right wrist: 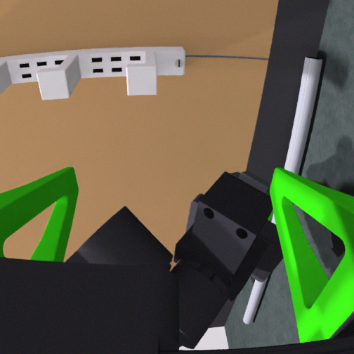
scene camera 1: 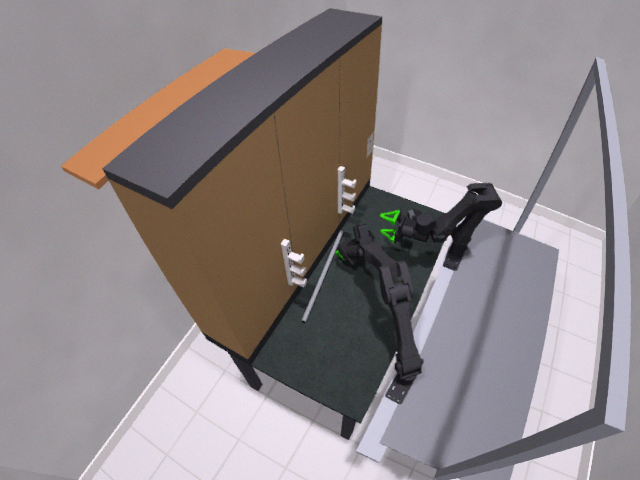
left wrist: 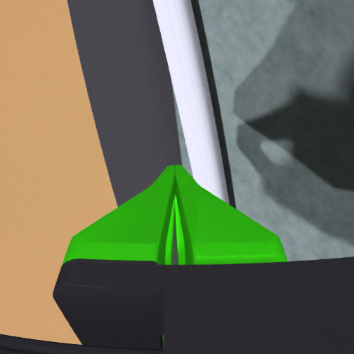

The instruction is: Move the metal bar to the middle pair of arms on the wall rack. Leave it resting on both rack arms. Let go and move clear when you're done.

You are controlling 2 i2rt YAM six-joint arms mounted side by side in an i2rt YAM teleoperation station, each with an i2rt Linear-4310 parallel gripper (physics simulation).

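The metal bar (scene camera 1: 321, 279) (left wrist: 197, 115) (right wrist: 304, 110) lies on the dark table along the foot of the wall panel. My left gripper (scene camera 1: 338, 254) (left wrist: 174, 176) is shut and empty, with its tips close over the bar. My right gripper (scene camera 1: 382, 223) (right wrist: 173, 178) is open and empty, away from the bar, over the far part of the table in the scene view. The white rack has two uprights, a near one (scene camera 1: 285, 258) and a far one (scene camera 1: 341, 191), each with three arms. The middle arms (scene camera 1: 297, 269) (scene camera 1: 348, 196) hold nothing.
The brown wall panel (scene camera 1: 227, 232) (right wrist: 150, 145) rises behind the bar, with a dark strip (left wrist: 125, 100) at its foot. In the right wrist view the left arm's dark wrist (right wrist: 225, 225) stands in front of part of the bar. A grey frame (scene camera 1: 615, 258) stands at the right.
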